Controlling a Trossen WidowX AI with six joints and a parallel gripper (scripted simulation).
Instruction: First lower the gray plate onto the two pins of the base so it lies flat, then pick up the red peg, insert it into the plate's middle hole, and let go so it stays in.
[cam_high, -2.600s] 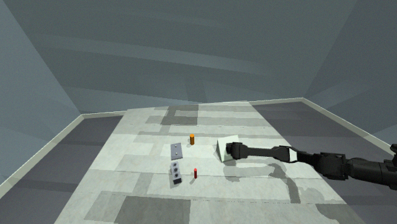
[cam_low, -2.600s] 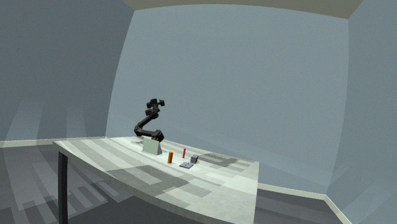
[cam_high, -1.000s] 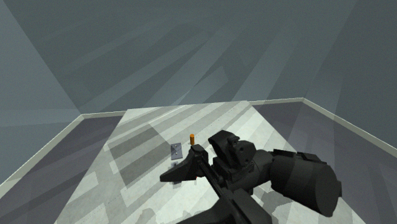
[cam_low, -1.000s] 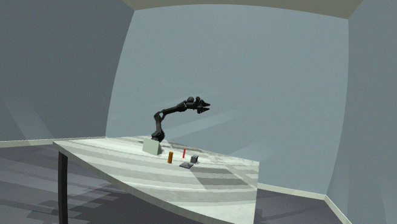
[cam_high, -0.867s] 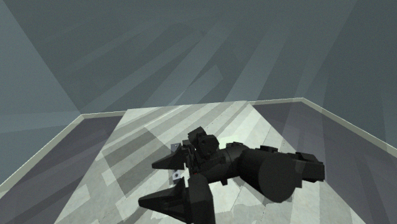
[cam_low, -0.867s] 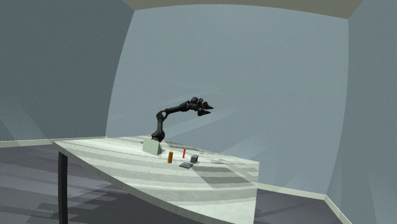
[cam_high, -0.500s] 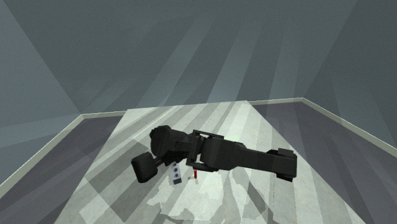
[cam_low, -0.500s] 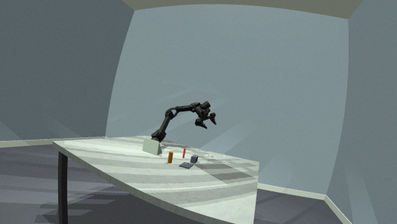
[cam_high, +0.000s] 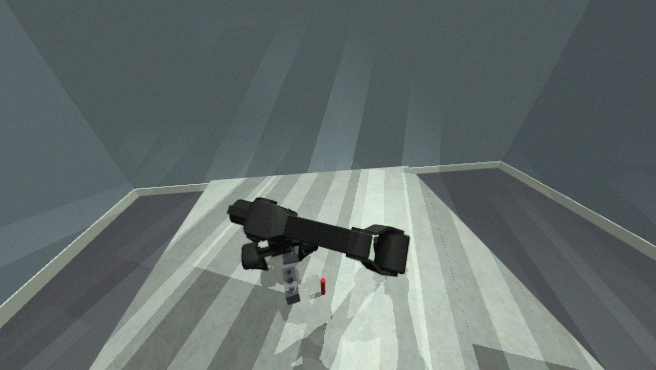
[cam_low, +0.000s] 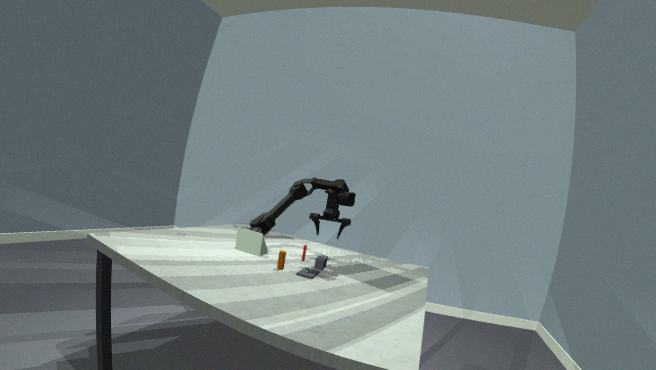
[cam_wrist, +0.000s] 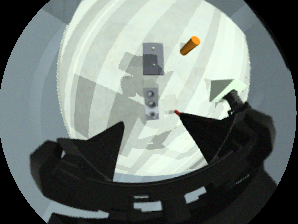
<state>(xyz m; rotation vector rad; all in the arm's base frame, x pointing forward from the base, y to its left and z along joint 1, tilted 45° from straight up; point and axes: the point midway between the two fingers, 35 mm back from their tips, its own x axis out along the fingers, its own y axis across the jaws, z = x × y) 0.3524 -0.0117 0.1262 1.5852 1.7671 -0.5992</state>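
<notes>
Now: gripper tip 1 cm past the gray plate and 11 cm above it. From my gripper tip the other things lie so: orange cylinder 12 cm behind, 20 cm to the right, 11 cm below; then red peg 11 cm behind, 3 cm to the left, 11 cm below.
</notes>
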